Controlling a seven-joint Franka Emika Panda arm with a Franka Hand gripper.
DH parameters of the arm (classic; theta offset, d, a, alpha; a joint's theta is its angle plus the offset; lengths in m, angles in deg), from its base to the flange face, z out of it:
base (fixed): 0 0 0 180
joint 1: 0 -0.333 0 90
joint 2: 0 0 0 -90
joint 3: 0 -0.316 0.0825 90
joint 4: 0 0 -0.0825 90
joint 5: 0 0.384 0 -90
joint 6: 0 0 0.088 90
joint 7: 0 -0.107 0 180
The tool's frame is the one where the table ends.
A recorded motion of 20 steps. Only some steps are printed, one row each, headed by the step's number.
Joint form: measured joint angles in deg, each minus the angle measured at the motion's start. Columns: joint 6, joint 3, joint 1, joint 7, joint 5, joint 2, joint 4.
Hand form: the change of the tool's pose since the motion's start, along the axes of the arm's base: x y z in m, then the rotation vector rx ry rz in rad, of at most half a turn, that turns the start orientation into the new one. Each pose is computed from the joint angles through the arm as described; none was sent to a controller.
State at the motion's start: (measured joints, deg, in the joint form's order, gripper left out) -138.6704 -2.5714 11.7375 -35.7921 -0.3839 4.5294 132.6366
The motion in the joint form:
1: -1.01 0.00 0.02 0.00 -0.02 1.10 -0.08
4: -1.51 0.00 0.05 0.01 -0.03 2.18 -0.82
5: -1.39 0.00 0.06 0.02 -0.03 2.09 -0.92
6: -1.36 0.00 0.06 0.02 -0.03 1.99 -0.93
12: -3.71 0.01 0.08 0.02 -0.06 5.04 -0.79
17: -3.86 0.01 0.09 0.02 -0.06 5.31 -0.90
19: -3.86 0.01 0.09 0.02 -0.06 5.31 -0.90
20: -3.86 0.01 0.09 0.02 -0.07 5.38 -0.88
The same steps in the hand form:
1: 0.0018 -0.0004 -0.0078 0.0007 0.0000 -0.0001
4: 0.0063 -0.0015 -0.0116 0.0010 -0.0029 -0.0004
5: 0.0067 -0.0016 -0.0103 0.0008 -0.0041 -0.0004
6: 0.0068 -0.0016 -0.0093 0.0005 -0.0054 -0.0004
12: 0.0079 -0.0020 -0.0346 0.0050 0.0086 -0.0006
17: 0.0086 -0.0022 -0.0361 0.0053 0.0088 -0.0007
19: 0.0086 -0.0022 -0.0361 0.0053 0.0088 -0.0007
20: 0.0084 -0.0021 -0.0369 0.0054 0.0103 -0.0006

